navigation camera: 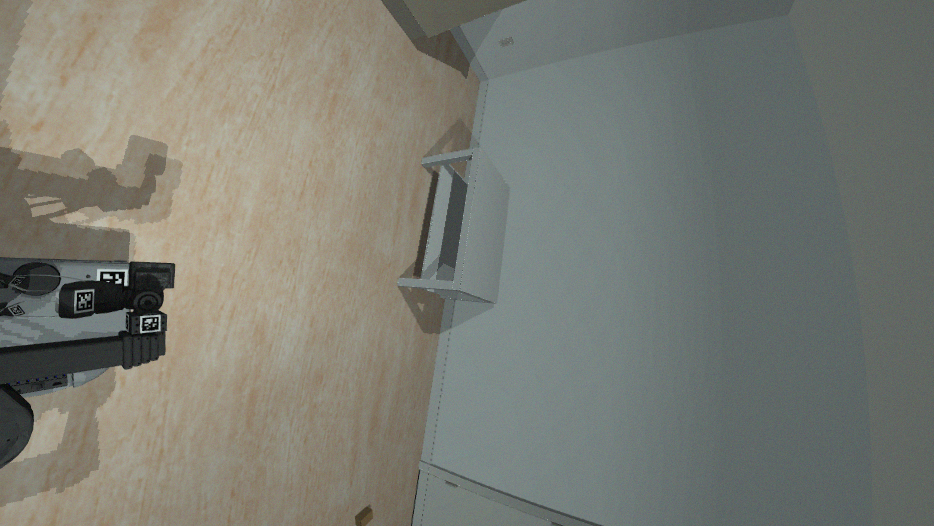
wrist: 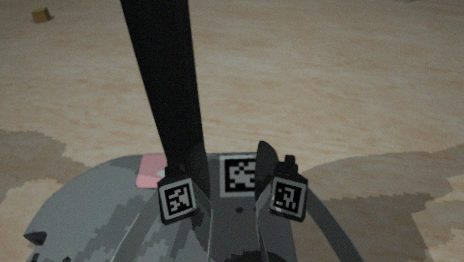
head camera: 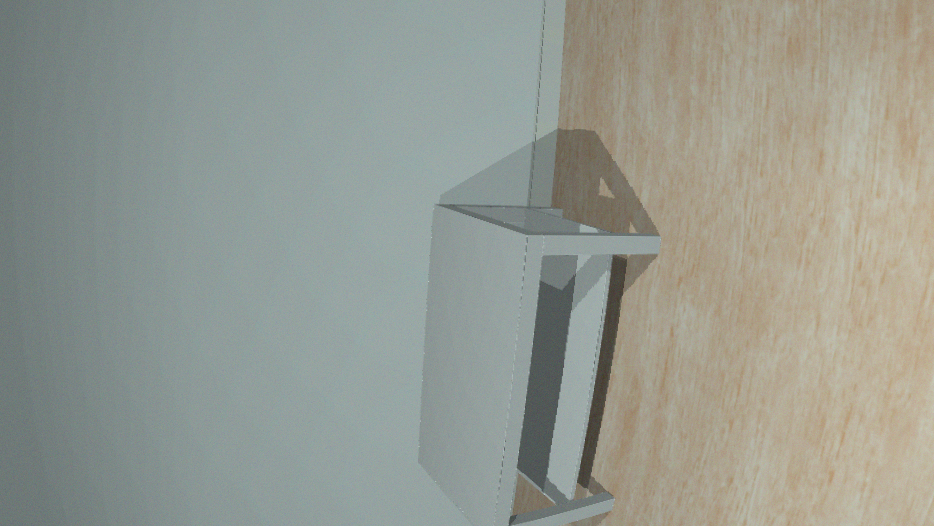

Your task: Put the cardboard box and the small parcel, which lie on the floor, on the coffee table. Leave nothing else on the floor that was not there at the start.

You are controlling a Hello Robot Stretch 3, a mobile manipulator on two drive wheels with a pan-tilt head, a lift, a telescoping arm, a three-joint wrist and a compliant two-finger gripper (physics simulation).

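Pixels of known places: gripper, fingertip midpoint: [wrist: 230,161]; robot's base, origin of the base link: [navigation camera: 38,277].
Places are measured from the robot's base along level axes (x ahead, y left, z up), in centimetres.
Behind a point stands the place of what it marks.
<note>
A grey low table [head camera: 473,346] {x 24.3, y -169.8, z 45.1 cm} [navigation camera: 486,228] {x 33.1, y -172.8, z 45.0 cm} with a lower shelf stands against the wall, its top bare; it looks like the coffee table. A small brown block [navigation camera: 364,516] {x -137.4, y -110.6, z 4.5 cm} lies on the floor at the bottom edge of the navigation view. A small tan block [wrist: 41,15] {x -83.6, y 106.3, z 3.2 cm} lies on the floor at the top left of the wrist view. I cannot tell which of the two floor items either block is. My gripper [wrist: 230,161] {x -2.0, y 7.2, z 26.8 cm} is open, with its fingers apart and nothing between them. It hangs over my own base, away from the table and the blocks.
A light cabinet [navigation camera: 483,506] {x -148.6, y -166.6, z 53.7 cm} stands by the wall at the bottom of the navigation view. A brown piece of furniture [navigation camera: 450,13] {x 157.8, y -130.7, z 37.4 cm} shows at the top. My folded arm and wrist [navigation camera: 94,299] {x -2.1, y -7.8, z 42.3 cm} are at the left. A dark upright mast [wrist: 167,70] {x -6.4, y 11.6, z 31.9 cm} crosses the wrist view.
</note>
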